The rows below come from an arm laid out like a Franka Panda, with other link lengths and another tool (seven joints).
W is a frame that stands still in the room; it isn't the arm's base.
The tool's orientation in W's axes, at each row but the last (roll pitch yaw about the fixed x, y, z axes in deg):
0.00, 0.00, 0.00
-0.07, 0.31, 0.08
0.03, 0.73, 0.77
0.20, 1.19, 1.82
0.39, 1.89, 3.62
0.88, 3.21, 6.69
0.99, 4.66, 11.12
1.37, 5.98, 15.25
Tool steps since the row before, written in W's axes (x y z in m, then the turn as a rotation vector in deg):
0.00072, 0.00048, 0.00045, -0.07, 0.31, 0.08
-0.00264, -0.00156, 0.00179, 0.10, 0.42, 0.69
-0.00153, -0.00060, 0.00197, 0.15, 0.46, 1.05
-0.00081, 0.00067, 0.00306, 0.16, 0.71, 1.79
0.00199, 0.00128, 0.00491, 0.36, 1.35, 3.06
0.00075, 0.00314, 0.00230, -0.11, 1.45, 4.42
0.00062, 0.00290, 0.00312, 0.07, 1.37, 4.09
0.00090, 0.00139, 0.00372, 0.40, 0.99, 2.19
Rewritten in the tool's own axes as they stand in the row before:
0.00072, 0.00048, 0.00045, -0.07, 0.31, 0.08
-0.00265, -0.00156, 0.00177, 0.10, 0.42, 0.69
-0.00156, -0.00058, 0.00195, 0.14, 0.46, 1.05
-0.00085, 0.00071, 0.00304, 0.15, 0.71, 1.79
0.00190, 0.00119, 0.00497, 0.34, 1.35, 3.06
0.00098, 0.00307, 0.00231, -0.19, 1.52, 4.39
0.00091, 0.00278, 0.00316, 0.00, 1.40, 4.08
0.00084, 0.00120, 0.00380, 0.41, 0.90, 2.22

